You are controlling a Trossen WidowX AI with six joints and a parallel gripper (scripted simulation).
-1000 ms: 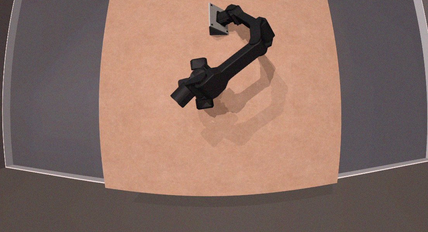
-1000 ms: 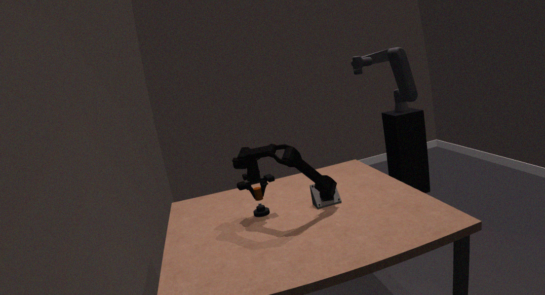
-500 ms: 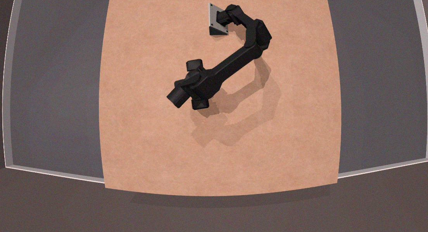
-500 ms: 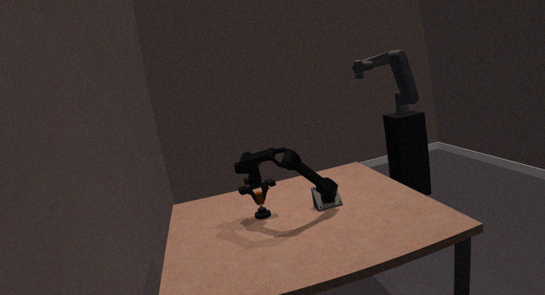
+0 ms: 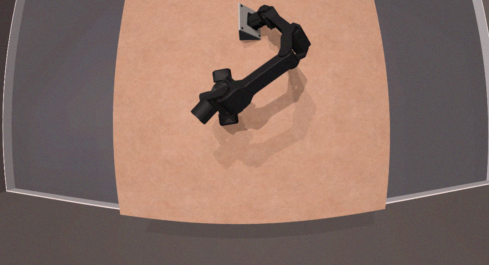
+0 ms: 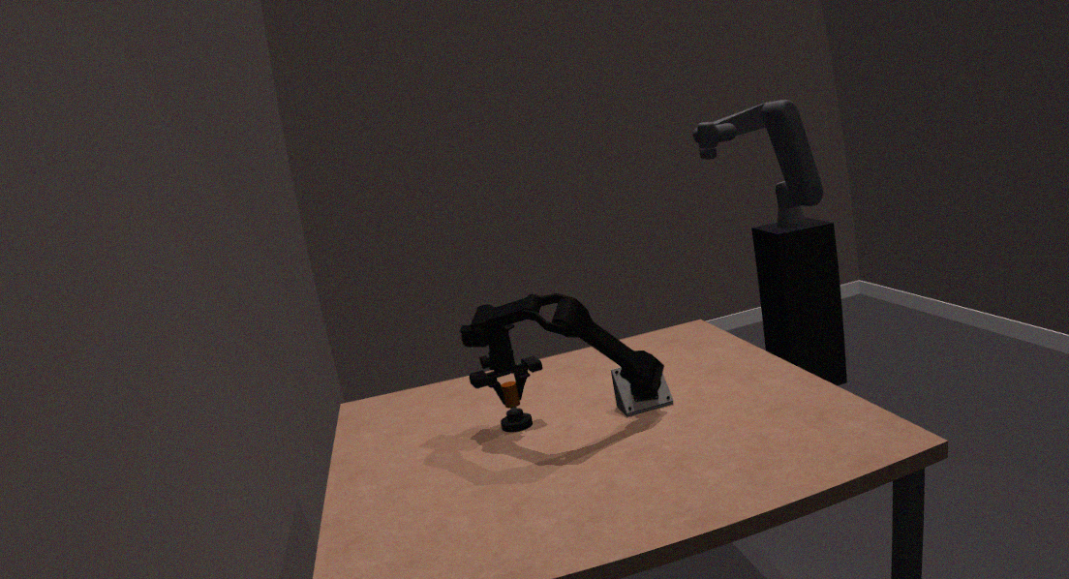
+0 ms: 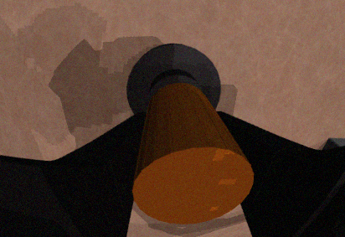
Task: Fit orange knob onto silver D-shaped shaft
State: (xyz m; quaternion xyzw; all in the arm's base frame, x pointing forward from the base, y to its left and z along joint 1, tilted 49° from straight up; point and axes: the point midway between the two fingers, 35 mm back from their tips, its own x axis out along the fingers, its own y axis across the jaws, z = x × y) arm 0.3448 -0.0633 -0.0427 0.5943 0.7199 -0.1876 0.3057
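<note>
Right now my gripper tip is 4 cm above the round black pedestal. Also, from my gripper tip: orange knob: 4 cm above.
</note>
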